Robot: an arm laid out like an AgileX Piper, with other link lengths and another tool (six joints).
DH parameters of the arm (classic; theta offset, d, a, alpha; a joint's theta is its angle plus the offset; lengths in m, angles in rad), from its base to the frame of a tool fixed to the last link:
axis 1: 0 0.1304 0 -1.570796
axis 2: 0.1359 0 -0.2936 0
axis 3: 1.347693 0 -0.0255 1.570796
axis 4: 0 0.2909 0 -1.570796
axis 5: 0 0 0 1.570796
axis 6: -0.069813 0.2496 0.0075 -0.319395
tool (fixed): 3.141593 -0.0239 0 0
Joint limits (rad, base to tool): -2.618..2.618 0..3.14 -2.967..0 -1.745..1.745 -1.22..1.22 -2.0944..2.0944
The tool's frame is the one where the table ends.
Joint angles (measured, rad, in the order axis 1, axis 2, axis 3, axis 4, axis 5, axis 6), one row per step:
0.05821, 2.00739, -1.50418, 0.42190, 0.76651, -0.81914
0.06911, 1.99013, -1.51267, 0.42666, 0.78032, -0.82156
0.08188, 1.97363, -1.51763, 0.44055, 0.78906, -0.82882
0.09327, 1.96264, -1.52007, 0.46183, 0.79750, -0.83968
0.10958, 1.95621, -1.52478, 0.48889, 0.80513, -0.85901
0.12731, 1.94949, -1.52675, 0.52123, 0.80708, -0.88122
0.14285, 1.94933, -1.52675, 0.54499, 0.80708, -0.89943
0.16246, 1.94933, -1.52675, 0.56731, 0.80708, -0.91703
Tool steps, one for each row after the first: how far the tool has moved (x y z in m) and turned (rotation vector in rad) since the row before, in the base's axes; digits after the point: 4 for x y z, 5 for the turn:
-0.0005, 0.0073, 0.0114, 0.00649, -0.01347, 0.01636
-0.0009, 0.0093, 0.0106, 0.01237, -0.01479, 0.01726
-0.0018, 0.0096, 0.0073, 0.01729, -0.00773, 0.01651
-0.0018, 0.0130, 0.0063, 0.01920, -0.00881, 0.02652
-0.0018, 0.0141, 0.0064, 0.02258, -0.01216, 0.02619
-0.0020, 0.0115, 0.0018, 0.01506, -0.00486, 0.02256
-0.0028, 0.0133, 0.0017, 0.01400, -0.00464, 0.02646

